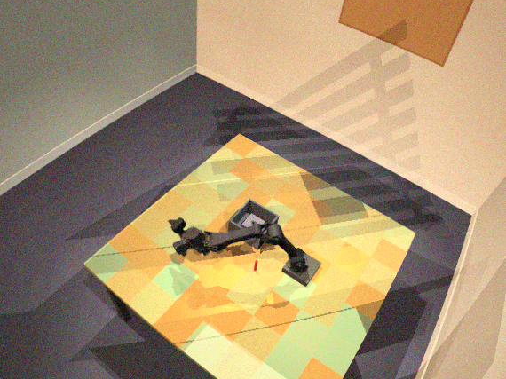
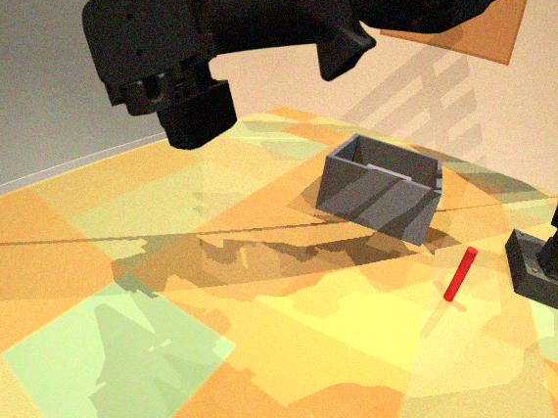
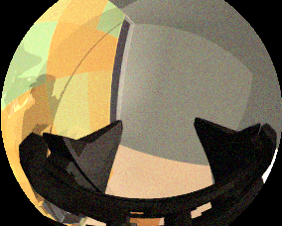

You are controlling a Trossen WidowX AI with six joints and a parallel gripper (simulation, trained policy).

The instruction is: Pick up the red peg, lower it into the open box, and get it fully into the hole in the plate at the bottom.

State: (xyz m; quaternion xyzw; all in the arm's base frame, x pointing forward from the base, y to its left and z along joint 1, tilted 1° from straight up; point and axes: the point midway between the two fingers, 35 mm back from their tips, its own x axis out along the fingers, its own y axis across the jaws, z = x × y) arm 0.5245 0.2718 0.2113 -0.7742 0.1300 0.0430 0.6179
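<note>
Now: the red peg 37 cm behind my gripper tip, 21 cm below it and 16 cm to the right of it. Round my gripper tip: pale plate 36 cm to the right, 23 cm behind, 21 cm below; then grey box 36 cm to the right, 23 cm below, 23 cm behind.
</note>
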